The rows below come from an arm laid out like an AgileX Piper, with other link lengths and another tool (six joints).
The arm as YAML. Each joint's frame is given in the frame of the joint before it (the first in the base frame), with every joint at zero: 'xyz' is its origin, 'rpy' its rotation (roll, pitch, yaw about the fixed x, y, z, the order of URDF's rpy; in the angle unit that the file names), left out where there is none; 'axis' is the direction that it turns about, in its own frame. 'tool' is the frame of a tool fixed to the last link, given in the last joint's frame.
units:
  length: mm
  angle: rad
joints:
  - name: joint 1
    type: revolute
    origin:
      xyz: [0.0, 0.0, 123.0]
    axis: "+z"
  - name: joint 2
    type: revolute
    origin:
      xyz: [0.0, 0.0, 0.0]
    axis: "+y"
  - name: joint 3
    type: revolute
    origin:
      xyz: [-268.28, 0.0, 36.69]
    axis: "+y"
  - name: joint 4
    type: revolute
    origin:
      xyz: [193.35, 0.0, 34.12]
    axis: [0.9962, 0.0, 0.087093]
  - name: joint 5
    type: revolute
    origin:
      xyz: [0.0, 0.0, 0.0]
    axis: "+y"
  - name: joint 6
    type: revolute
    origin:
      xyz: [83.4, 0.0, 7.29]
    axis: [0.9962, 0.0, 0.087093]
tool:
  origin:
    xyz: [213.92, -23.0, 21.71]
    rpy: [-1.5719, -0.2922, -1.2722]
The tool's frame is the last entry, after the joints.
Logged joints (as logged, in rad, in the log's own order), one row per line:
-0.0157, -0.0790, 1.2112, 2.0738, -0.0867, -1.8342
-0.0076, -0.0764, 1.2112, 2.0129, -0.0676, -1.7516
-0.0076, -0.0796, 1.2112, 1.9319, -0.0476, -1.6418
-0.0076, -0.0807, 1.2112, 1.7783, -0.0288, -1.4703
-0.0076, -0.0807, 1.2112, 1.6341, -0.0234, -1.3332
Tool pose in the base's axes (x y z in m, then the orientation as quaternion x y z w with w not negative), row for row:
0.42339, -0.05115, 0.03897, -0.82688, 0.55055, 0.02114, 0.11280
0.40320, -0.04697, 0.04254, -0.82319, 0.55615, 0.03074, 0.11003
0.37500, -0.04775, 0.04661, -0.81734, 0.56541, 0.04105, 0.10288
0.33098, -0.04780, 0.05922, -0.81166, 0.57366, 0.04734, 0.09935
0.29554, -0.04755, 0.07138, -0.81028, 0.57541, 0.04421, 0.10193
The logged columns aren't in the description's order. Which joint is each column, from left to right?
Columns, left to right: joint 1, joint 4, joint 5, joint 2, joint 6, joint 3.
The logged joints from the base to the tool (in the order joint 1, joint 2, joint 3, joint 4, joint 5, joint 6), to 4 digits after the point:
-0.0157, 2.0738, -1.8342, -0.0790, 1.2112, -0.0867
-0.0076, 2.0129, -1.7516, -0.0764, 1.2112, -0.0676
-0.0076, 1.9319, -1.6418, -0.0796, 1.2112, -0.0476
-0.0076, 1.7783, -1.4703, -0.0807, 1.2112, -0.0288
-0.0076, 1.6341, -1.3332, -0.0807, 1.2112, -0.0234

